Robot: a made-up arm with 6 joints. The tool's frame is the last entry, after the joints. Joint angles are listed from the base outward.
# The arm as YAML. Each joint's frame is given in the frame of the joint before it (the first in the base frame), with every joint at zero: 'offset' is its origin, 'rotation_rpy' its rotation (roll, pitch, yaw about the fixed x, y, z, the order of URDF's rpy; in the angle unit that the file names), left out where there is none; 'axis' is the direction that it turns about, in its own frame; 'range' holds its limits. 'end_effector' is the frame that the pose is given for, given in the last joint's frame.
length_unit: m
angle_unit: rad
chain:
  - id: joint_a
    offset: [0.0, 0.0, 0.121]
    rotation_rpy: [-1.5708, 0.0, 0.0]
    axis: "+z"
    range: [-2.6, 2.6]
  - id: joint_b
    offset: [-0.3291, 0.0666, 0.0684]
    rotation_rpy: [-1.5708, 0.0, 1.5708]
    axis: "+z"
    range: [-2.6, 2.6]
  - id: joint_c
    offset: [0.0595, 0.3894, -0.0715]
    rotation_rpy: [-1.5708, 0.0, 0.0]
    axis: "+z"
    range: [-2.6, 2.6]
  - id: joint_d
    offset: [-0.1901, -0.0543, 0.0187]
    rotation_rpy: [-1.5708, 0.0, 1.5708]
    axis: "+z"
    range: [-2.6, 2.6]
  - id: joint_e
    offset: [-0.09, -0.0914, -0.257]
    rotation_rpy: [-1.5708, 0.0, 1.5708]
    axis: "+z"
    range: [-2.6, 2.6]
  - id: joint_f
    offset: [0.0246, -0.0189, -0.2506]
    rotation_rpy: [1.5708, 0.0, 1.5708]
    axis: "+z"
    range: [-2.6, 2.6]
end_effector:
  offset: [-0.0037, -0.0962, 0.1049]
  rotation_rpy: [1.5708, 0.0, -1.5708]
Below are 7 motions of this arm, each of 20 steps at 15 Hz.
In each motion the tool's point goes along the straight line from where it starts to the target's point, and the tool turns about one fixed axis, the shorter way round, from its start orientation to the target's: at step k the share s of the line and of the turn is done. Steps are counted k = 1, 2, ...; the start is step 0. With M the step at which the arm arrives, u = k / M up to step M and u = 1 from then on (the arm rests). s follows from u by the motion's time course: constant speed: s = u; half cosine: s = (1 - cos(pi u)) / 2; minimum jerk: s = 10 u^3 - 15 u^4 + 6 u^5.
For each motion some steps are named. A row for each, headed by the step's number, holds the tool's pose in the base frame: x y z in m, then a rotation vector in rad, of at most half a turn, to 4 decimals.
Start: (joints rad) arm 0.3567 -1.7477 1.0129 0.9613 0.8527 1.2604
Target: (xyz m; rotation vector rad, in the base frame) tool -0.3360 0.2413 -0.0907 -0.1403 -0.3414 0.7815
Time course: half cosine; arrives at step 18
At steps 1, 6, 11, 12, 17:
1: -0.1381 0.1992 -0.1813 0.5177 0.4621 -0.4381
6: -0.1864 0.2095 -0.1592 0.3653 0.2689 -0.1337
11: -0.2704 0.2273 -0.1207 0.0878 -0.0714 0.3850
12: -0.2861 0.2307 -0.1135 0.0340 -0.1359 0.4809
17: -0.3345 0.2410 -0.0914 -0.1349 -0.3351 0.7724

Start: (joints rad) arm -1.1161 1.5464 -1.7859 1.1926 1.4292 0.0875
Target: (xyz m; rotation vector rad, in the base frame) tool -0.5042 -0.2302 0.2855 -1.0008 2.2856 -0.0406
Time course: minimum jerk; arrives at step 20
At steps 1, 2, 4, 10, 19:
1: -0.3147 -0.0479 -0.2440 -1.2575 0.7521 -0.0296
2: -0.3161 -0.0493 -0.2401 -1.2575 0.7635 -0.0297
4: -0.3255 -0.0583 -0.2139 -1.2569 0.8393 -0.0305
10: -0.4093 -0.1390 0.0204 -1.1982 1.5205 -0.0363
19: -0.5040 -0.2300 0.2849 -1.0014 2.2838 -0.0406

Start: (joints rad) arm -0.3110 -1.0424 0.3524 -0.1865 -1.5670 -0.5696
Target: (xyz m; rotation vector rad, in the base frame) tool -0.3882 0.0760 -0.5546 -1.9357 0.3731 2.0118
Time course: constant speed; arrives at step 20
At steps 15, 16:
15: -0.2803 -0.0145 -0.5322 -2.3226 0.5253 1.7644
16: -0.3019 0.0036 -0.5367 -2.2474 0.4949 1.8197

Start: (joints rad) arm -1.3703 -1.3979 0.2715 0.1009 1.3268 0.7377
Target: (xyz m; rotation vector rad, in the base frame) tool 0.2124 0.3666 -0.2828 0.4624 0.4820 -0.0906
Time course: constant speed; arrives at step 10
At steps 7, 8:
7: 0.3181 0.3124 -0.2025 0.4088 0.1005 -0.0879
8: 0.2828 0.3305 -0.2293 0.4277 0.2275 -0.0890

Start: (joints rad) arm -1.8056 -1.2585 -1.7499 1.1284 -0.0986 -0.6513
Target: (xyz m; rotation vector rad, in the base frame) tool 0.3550 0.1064 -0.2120 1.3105 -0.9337 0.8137
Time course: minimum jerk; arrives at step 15
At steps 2, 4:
2: 0.3149 0.0916 -0.0496 0.5360 -0.1107 2.2605
4: 0.3191 0.0932 -0.0666 0.6470 -0.2172 2.1346

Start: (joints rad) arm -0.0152 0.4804 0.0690 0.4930 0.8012 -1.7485
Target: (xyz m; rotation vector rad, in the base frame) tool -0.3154 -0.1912 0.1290 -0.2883 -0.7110 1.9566
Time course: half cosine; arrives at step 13
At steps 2, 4, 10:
2: -0.2253 -0.2338 0.0581 -0.4873 -1.5497 1.5254
4: -0.2405 -0.2266 0.0700 -0.4566 -1.4159 1.6148
10: -0.3034 -0.1969 0.1195 -0.3170 -0.8283 1.9131

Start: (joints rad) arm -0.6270 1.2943 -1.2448 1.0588 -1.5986 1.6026
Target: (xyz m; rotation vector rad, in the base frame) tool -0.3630 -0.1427 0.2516 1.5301 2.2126 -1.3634
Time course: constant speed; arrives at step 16
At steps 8, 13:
8: -0.3080 -0.1118 0.2046 1.5929 2.1324 -0.4290
13: -0.3424 -0.1311 0.2340 1.5750 2.2087 -1.0049

